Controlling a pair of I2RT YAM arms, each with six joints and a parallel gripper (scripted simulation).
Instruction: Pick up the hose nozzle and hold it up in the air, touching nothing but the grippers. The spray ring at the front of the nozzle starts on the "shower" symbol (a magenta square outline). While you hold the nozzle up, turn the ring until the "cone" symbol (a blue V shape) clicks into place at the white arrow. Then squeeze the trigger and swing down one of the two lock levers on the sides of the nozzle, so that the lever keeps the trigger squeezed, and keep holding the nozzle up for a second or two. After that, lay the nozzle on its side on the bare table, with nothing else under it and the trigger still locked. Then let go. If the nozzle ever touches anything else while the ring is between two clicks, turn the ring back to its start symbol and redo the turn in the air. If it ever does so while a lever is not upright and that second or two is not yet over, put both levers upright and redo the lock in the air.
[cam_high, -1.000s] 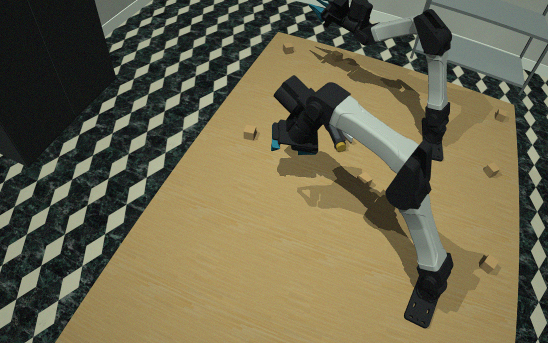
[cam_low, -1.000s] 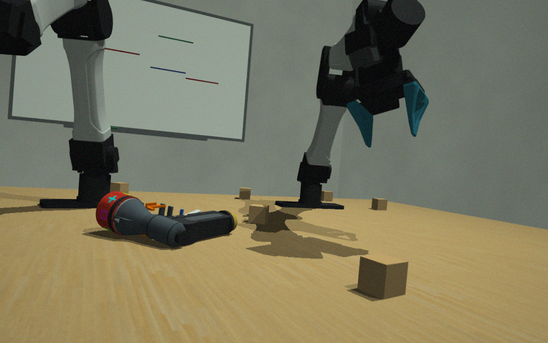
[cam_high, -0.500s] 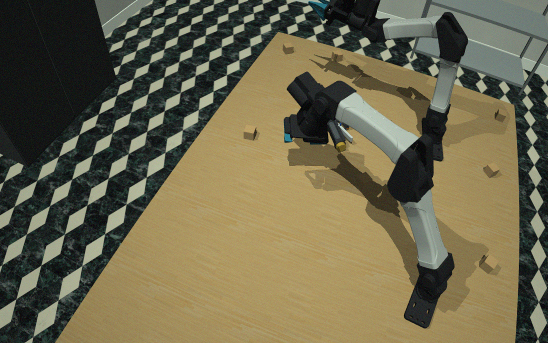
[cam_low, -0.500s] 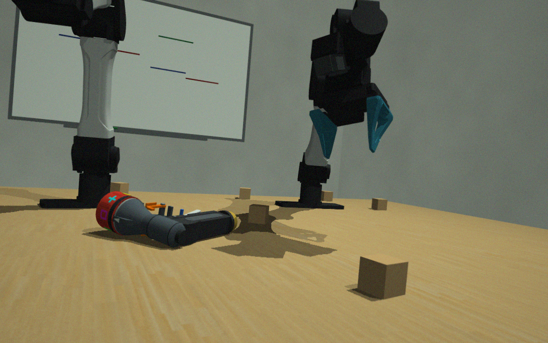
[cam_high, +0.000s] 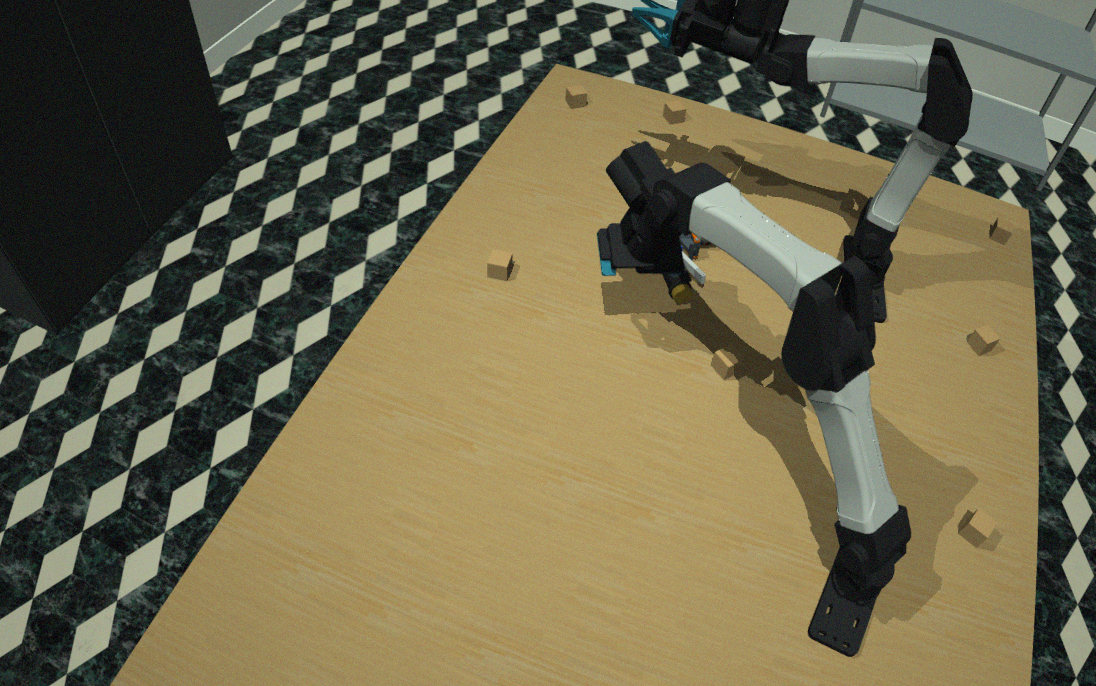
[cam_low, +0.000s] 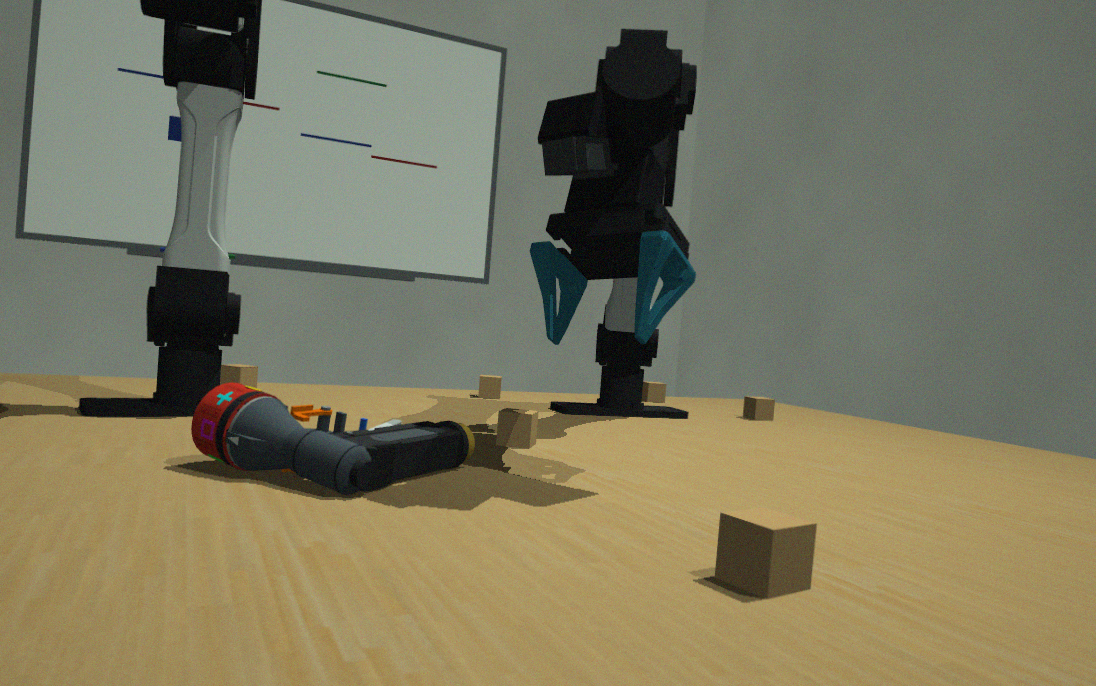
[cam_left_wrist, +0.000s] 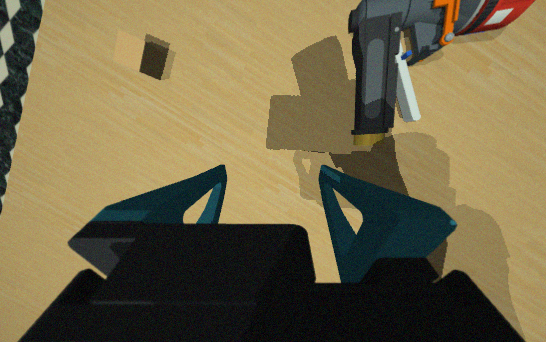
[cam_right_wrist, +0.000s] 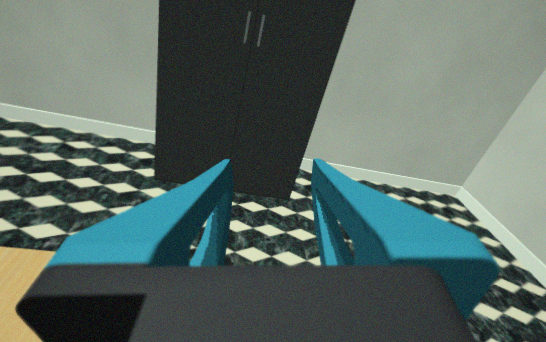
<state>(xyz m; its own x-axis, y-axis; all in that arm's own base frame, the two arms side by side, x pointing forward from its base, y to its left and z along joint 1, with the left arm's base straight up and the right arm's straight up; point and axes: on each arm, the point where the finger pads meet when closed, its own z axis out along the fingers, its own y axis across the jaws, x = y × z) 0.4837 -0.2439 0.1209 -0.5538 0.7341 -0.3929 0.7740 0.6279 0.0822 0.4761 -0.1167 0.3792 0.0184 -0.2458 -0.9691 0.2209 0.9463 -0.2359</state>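
Note:
Now: the red spray ring 230 mm to the right of my left hand, 120 mm behind it and 90 mm below it.

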